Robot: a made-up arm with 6 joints.
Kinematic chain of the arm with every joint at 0, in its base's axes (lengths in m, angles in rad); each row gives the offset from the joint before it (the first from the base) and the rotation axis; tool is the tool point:
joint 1: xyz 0 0 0.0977 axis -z
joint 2: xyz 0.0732 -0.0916 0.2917 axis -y
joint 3: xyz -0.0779 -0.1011 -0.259 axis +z
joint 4: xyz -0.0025 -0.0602 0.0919 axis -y
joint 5: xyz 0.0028 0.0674 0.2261 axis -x
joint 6: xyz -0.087 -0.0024 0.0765 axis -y
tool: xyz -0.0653 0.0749 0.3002
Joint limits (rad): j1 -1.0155..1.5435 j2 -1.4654..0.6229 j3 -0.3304..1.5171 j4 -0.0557..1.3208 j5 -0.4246..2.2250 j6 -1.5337..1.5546
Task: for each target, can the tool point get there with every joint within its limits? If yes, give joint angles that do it. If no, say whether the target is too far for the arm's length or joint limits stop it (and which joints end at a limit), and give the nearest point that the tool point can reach.
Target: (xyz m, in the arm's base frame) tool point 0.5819 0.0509 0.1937
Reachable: no: joint limits stop it (at a limit: joint 2, joint 3, joint 4, joint 5) | nearest point 0.4684 0.0410 0.3165 | short by 0.168 m
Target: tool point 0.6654 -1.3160 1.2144
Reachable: no: too far | nearest point 0.3364 -0.6653 0.7797 | short by 0.849 m
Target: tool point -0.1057 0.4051 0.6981
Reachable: yes | joints 1.2786 -0.6966 0.2298 0.7414 0.9481 0.3972
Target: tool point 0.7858 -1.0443 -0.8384
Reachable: no: too far | nearest point 0.3996 -0.5310 -0.1348 | short by 0.953 m
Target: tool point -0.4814 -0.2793 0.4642
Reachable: yes | joints 0.1686 -0.0097 1.0377 0.1188 1.1240 0.6760
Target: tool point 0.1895 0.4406 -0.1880
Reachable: no: joint limits stop it (at a limit: joint 1, joint 3, joint 4) | nearest point 0.1128 0.3645 -0.1040 | short by 0.137 m
